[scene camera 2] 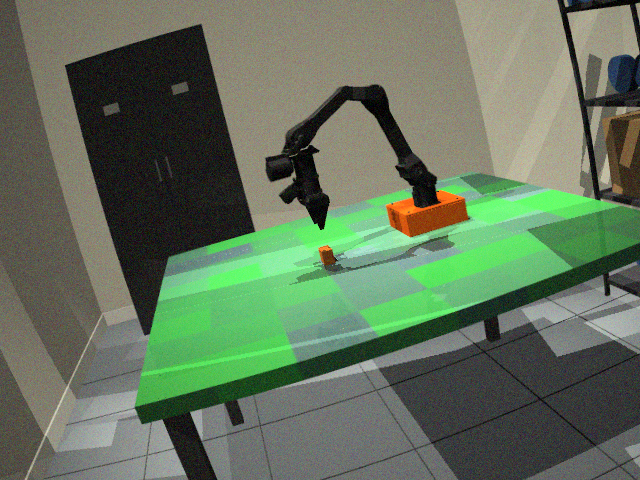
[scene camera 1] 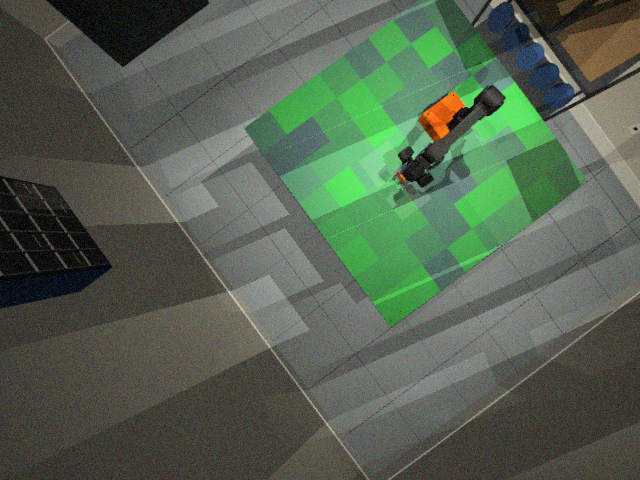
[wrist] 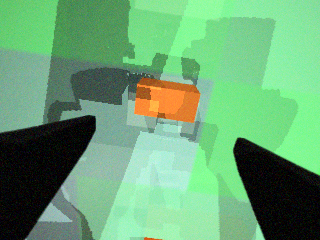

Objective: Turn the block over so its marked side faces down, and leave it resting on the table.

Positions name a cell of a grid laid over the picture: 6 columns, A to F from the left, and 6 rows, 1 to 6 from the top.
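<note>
My gripper (scene camera 2: C3) is open, and it holds nothing; the wrist view has the gripper too (wrist: D4). There is also an orange block (wrist: D3) here.
</note>
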